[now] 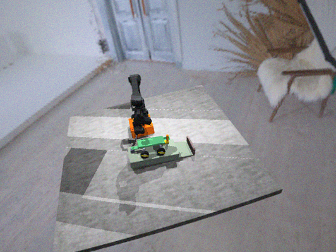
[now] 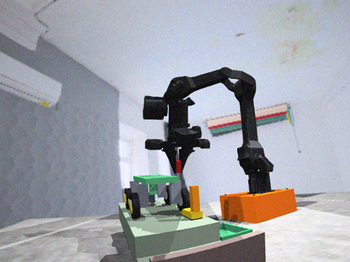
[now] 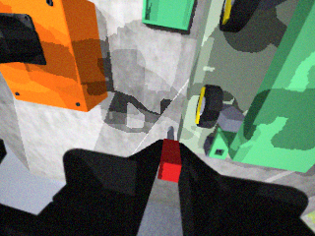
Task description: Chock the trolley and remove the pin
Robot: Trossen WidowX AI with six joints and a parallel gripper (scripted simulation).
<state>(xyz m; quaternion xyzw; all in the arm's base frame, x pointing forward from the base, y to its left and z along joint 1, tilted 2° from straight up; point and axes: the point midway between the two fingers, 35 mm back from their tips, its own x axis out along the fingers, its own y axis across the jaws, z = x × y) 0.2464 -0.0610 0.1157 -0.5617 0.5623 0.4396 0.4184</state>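
Now: gripper tip 17 cm to the right of the yellow chock, 8 cm above it and 4 cm short of it. Round my gripper tip: pale green ramp 12 cm below, 10 cm ahead, 8 cm to the left; then trolley 10 cm ahead, 7 cm to the left, 5 cm below; then red-headed stop pin right at my gripper tip.
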